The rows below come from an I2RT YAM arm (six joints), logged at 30 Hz.
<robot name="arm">
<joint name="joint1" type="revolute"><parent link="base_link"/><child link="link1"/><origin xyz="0.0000 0.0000 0.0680" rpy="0.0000 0.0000 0.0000"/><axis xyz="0 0 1"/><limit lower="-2.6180" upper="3.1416"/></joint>
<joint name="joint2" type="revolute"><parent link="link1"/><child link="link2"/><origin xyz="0.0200 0.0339 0.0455" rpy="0.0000 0.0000 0.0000"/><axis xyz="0 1 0"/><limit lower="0.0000" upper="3.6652"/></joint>
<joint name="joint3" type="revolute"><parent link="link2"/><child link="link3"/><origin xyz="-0.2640 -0.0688 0.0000" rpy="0.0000 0.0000 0.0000"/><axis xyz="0 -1 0"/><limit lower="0.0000" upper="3.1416"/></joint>
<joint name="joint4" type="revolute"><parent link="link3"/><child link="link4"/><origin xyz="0.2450 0.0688 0.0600" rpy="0.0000 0.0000 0.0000"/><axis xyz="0 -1 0"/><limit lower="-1.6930" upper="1.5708"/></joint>
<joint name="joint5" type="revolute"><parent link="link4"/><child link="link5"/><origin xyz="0.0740 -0.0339 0.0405" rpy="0.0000 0.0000 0.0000"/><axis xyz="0 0 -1"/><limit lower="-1.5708" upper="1.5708"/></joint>
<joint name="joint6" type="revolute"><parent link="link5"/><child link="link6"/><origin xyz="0.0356 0.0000 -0.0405" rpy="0.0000 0.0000 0.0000"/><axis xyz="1 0 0"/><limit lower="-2.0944" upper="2.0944"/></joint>
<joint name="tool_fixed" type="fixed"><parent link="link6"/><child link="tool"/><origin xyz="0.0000 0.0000 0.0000" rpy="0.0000 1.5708 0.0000"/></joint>
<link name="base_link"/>
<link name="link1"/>
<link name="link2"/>
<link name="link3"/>
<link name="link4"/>
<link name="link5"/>
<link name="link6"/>
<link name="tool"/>
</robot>
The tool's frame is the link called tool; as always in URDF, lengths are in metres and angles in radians.
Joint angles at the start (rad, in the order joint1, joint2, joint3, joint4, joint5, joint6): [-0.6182 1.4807 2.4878 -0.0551 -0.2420 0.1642]
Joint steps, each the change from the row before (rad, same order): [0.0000 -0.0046 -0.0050 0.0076 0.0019 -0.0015]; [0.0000 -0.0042 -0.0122 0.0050 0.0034 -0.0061]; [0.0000 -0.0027 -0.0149 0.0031 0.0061 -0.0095]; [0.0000 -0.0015 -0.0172 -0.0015 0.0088 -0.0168]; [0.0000 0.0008 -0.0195 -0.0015 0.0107 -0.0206]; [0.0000 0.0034 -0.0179 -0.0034 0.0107 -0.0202]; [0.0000 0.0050 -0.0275 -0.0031 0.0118 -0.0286]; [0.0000 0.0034 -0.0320 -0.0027 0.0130 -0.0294]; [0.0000 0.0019 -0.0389 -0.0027 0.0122 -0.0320]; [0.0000 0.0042 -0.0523 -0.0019 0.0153 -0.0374]
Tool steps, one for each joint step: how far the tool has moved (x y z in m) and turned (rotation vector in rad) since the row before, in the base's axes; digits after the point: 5 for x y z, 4 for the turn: [-0.00146 0.00096 0.00032 -0.0038 -0.0066 -0.0023]; [0.00082 -0.00073 -0.00092 0.0004 0.0016 -0.0068]; [0.00235 -0.00193 -0.00162 0.0037 0.0059 -0.0111]; [0.00379 -0.00307 -0.00245 0.0057 0.0124 -0.0184]; [0.00542 -0.00431 -0.00320 0.0071 0.0163 -0.0225]; [0.00631 -0.00495 -0.00358 0.0087 0.0191 -0.0221]; [0.00939 -0.00718 -0.00565 0.0099 0.0298 -0.0290]; [0.00955 -0.00735 -0.00656 0.0109 0.0325 -0.0301]; [0.01034 -0.00788 -0.00809 0.0110 0.0389 -0.0310]; [0.01410 -0.01069 -0.01187 0.0166 0.0528 -0.0362]
